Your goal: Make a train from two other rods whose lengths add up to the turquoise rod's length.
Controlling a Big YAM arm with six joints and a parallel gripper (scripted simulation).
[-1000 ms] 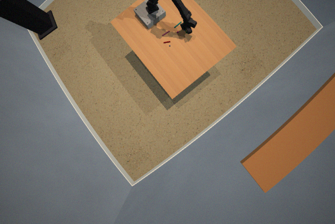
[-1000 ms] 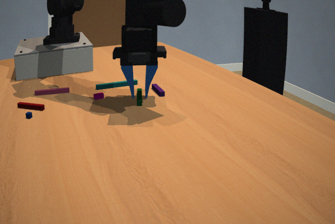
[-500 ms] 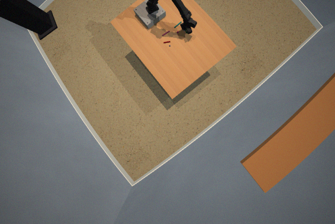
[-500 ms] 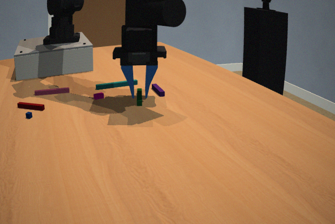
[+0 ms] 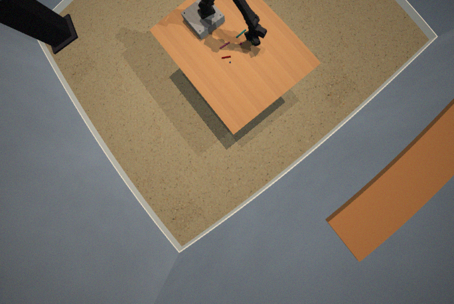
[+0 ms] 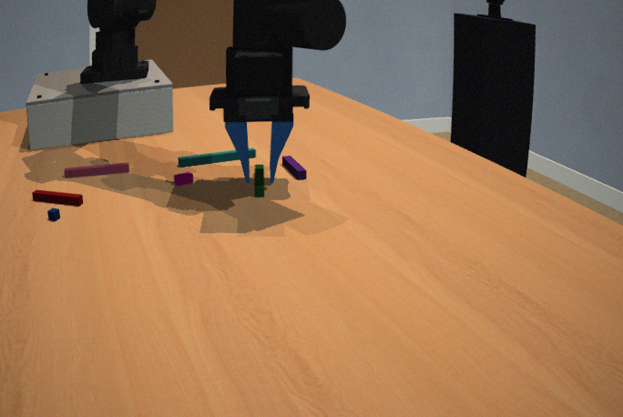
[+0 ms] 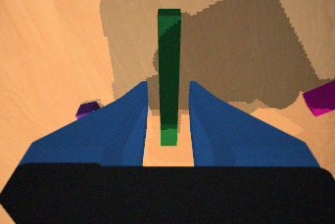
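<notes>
Right now my hand is 10 mm above the green rod. Also, from my hand: turquoise rod (90 mm behind, 40 mm to the right, 10 mm below); magenta rod (80 mm to the right, 10 mm below, 10 mm behind); purple rod (40 mm to the left, 30 mm behind, 10 mm below).
</notes>
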